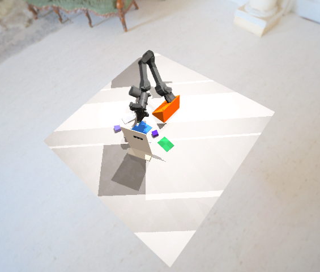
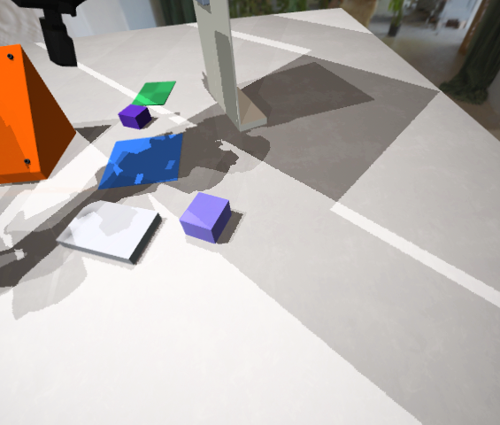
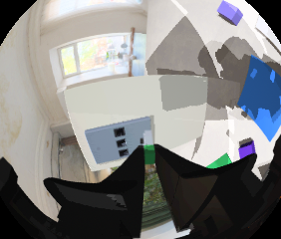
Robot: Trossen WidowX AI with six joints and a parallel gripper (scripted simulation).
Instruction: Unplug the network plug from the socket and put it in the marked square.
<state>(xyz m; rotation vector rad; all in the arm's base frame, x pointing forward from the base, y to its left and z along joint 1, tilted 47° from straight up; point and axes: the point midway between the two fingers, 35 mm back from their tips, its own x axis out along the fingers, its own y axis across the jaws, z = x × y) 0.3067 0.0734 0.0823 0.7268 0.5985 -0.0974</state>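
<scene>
Now: the blue square 40 mm behind my gripper tip, 70 mm to the right of it and 210 mm below it. The rest, counted from my gripper tip: upright panel: 90 mm ahead, 70 mm to the left, 80 mm below; then network plug: 10 mm ahead; then flat green square: 70 mm behind, 160 mm to the left, 210 mm below.
</scene>
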